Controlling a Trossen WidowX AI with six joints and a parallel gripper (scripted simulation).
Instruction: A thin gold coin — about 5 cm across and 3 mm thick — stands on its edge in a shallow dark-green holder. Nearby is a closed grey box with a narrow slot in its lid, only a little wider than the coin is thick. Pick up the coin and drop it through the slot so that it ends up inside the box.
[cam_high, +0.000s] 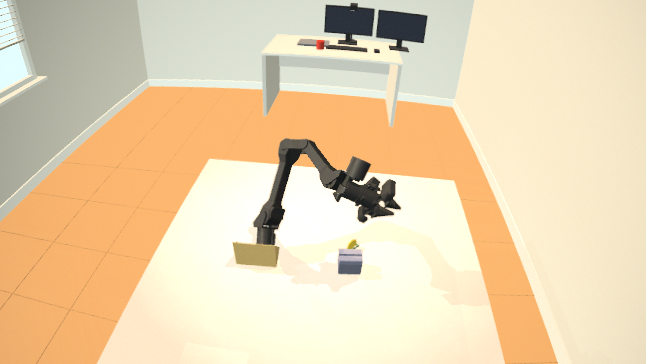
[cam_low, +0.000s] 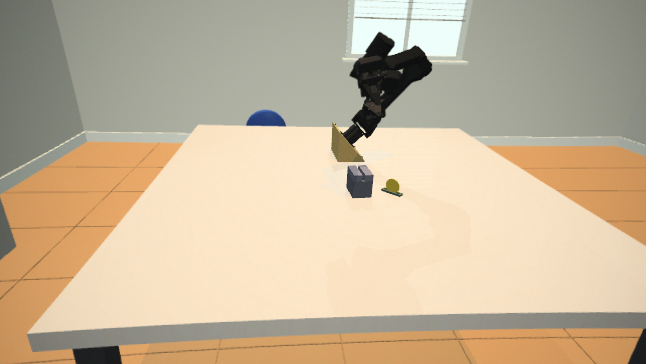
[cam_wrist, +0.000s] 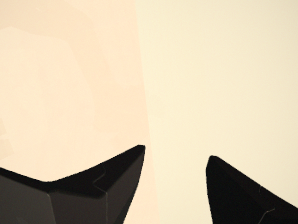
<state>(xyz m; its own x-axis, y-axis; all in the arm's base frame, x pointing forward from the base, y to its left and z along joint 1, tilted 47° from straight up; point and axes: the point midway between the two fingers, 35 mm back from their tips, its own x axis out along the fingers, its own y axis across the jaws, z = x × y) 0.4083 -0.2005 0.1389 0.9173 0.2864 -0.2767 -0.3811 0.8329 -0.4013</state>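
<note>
Now: gripper tip 270 mm above the gold coin, 120 mm past it and 110 mm to the right of it.
</note>
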